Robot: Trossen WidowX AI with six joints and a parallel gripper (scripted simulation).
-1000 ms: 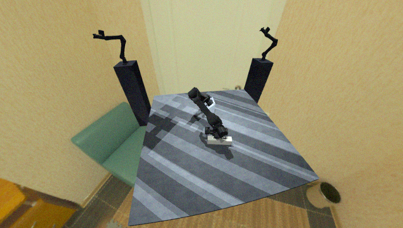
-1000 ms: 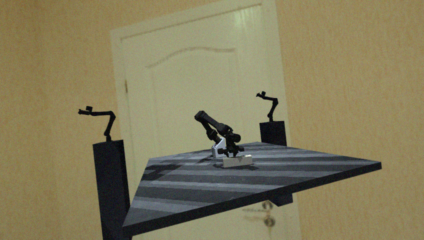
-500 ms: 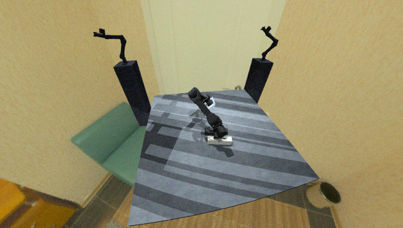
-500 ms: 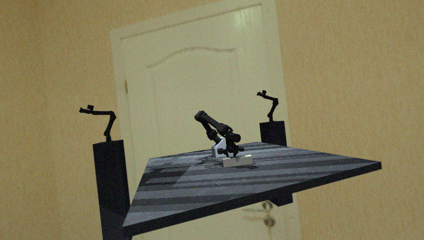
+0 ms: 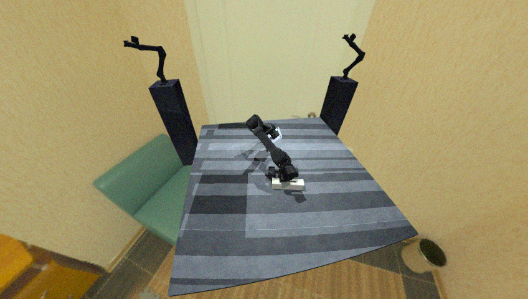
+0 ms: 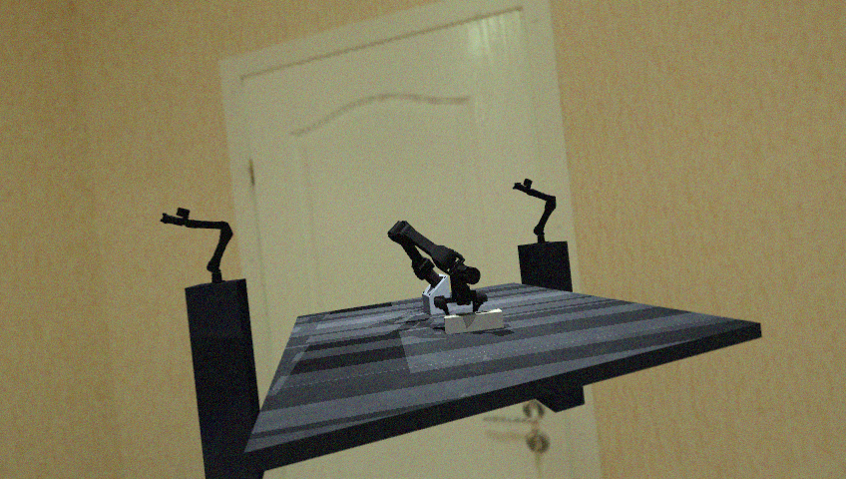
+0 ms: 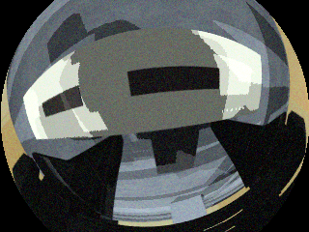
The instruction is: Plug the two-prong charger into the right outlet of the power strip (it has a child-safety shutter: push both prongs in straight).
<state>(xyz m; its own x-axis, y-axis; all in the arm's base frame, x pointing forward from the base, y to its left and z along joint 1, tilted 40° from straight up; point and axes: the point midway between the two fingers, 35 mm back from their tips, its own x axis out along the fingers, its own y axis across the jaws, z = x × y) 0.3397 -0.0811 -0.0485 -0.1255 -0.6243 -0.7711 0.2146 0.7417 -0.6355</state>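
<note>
Now: the black two-prong charger 2 cm ahead of my gripper tip and 1 cm above it.
</note>
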